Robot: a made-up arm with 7 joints.
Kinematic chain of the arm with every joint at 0, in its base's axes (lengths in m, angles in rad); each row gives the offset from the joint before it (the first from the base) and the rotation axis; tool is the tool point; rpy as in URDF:
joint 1: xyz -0.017 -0.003 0.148 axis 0 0.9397 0.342
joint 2: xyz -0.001 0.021 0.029 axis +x
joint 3: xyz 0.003 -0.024 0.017 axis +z
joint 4: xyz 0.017 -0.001 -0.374 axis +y
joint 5: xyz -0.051 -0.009 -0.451 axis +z
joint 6: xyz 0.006 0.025 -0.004 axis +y
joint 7: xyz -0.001 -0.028 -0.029 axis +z
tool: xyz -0.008 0.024 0.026 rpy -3.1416 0 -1.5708
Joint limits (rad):
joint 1: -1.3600..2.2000
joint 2: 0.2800..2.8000
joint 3: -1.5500..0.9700
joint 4: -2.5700..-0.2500
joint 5: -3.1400..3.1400
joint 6: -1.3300..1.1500
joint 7: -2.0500..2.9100
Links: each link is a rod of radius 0.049 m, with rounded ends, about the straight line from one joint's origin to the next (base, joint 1, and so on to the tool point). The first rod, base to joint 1, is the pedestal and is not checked.
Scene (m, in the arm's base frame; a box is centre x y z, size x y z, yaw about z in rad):
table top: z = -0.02
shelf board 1: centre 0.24 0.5 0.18 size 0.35 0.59 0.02 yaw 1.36
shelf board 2: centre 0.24 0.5 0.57 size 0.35 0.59 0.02 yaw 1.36
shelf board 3: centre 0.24 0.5 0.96 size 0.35 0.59 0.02 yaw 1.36
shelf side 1: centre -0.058 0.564 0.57 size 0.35 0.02 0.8 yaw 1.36
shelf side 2: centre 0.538 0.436 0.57 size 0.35 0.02 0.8 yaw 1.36
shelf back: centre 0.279 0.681 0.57 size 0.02 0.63 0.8 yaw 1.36
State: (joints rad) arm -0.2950 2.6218 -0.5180 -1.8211 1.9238 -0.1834 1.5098
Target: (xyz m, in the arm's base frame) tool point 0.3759 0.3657 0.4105
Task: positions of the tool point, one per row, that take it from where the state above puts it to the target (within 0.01 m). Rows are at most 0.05 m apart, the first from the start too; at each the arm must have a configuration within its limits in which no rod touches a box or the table.
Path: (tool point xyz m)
1: 0.3759 0.3657 0.4105

